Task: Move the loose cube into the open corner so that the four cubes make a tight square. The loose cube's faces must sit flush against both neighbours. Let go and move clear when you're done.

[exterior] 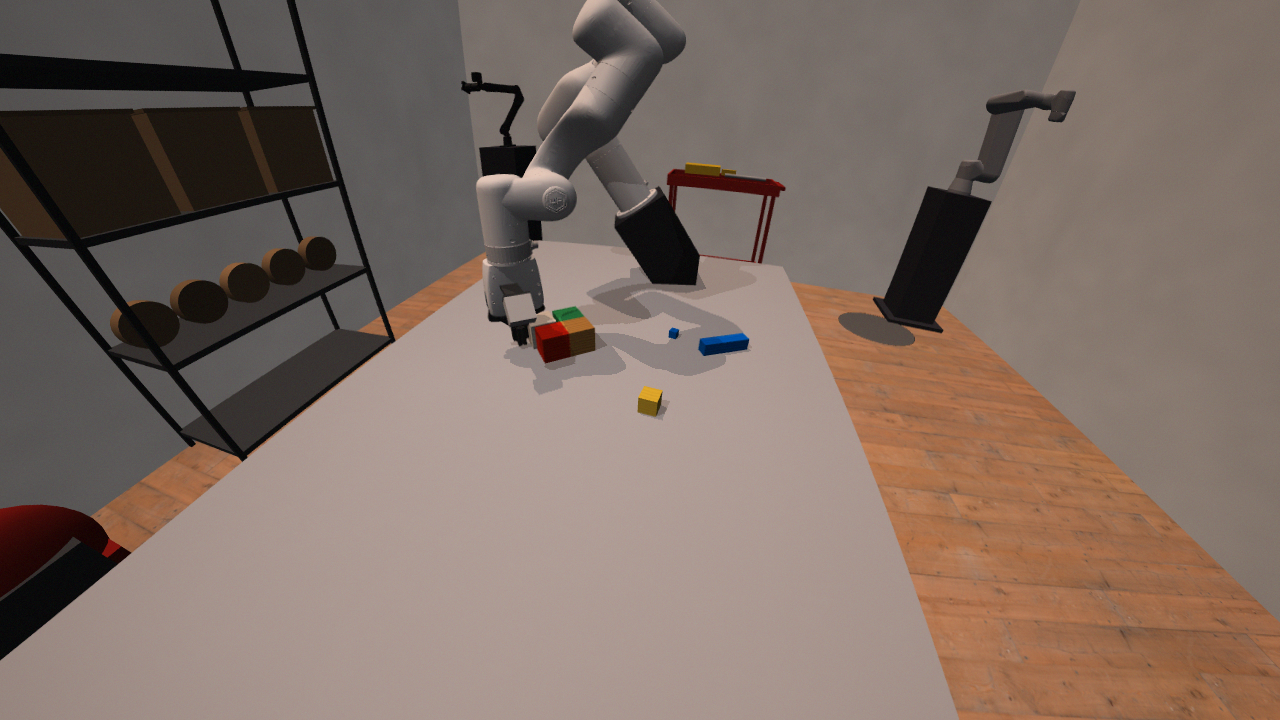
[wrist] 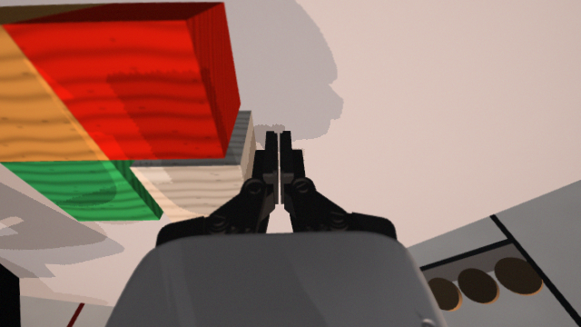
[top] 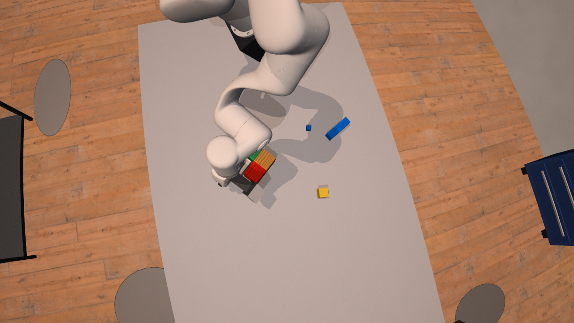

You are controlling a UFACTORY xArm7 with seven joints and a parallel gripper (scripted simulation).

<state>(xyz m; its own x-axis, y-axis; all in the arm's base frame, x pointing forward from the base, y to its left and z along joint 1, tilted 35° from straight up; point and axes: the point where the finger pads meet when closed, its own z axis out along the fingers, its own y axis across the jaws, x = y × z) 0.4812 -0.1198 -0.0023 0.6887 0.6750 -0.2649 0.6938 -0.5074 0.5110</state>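
Right now my hand is 3 cm to the right of the white cube and 3 cm past it. Round my hand: red cube (7 cm to the left); then orange cube (11 cm to the left, 3 cm behind); then green cube (7 cm to the left, 7 cm behind).
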